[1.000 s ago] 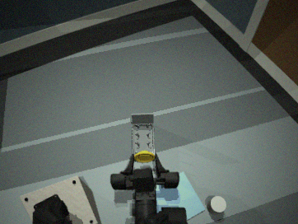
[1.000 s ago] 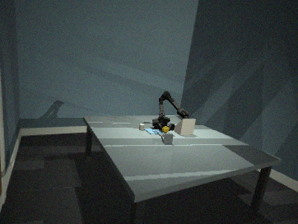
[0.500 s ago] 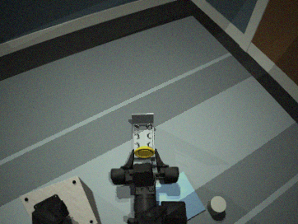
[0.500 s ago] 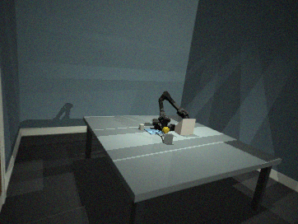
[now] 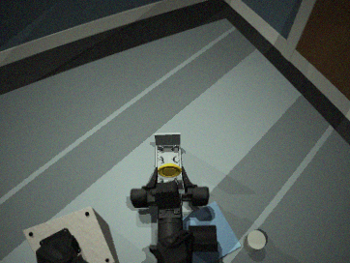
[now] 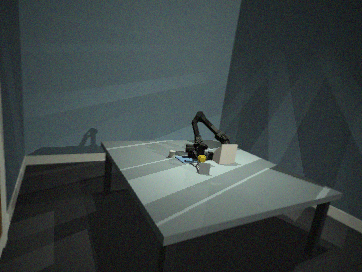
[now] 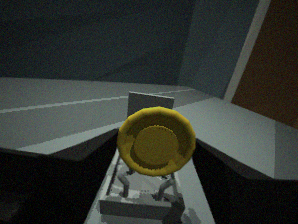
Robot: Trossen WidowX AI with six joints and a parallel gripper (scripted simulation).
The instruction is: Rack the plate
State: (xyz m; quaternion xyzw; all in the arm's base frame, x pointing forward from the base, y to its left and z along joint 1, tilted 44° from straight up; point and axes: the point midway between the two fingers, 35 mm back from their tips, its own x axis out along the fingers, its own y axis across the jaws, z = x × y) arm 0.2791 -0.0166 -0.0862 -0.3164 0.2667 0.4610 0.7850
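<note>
Now: the dish rack 40 mm below my gripper tip, 30 mm to the left of it and 10 mm ahead of it. From my gripper tip the other things lie so: plate: 10 mm to the right; white cup: 260 mm to the right, 100 mm ahead, 40 mm below.
</note>
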